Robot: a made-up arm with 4 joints.
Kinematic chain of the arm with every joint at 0, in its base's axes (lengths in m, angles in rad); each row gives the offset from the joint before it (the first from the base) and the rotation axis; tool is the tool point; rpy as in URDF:
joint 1: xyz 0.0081 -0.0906 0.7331 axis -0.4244 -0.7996 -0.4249
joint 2: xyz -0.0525 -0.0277 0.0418 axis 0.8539 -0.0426 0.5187
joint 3: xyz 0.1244 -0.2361 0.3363 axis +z
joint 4: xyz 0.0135 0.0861 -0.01 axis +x
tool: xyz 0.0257 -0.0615 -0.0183 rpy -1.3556 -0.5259 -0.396
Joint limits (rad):
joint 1: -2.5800..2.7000
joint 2: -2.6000..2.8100
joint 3: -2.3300..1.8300
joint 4: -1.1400..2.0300
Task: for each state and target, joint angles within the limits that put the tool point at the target. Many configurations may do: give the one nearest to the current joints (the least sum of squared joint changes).
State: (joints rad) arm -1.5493 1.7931 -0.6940 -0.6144
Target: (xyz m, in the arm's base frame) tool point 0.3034 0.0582 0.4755
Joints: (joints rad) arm -0.7801 2.3943 -0.8718 -1.0273
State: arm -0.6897 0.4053 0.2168 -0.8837
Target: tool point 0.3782 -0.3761 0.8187
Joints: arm -0.6992 0.4112 -0.0309 -1.0321
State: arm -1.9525 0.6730 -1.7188 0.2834
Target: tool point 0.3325 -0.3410 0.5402
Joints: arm -1.0847 0.5527 -2.0841 0.0236
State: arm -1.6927 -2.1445 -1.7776 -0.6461
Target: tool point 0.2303 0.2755 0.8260
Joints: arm -1.3567 -2.5594 -1.3802 -0.8021
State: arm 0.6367 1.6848 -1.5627 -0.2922
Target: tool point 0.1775 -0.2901 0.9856
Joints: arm 0.8704 1.7272 -0.7201 0.5252
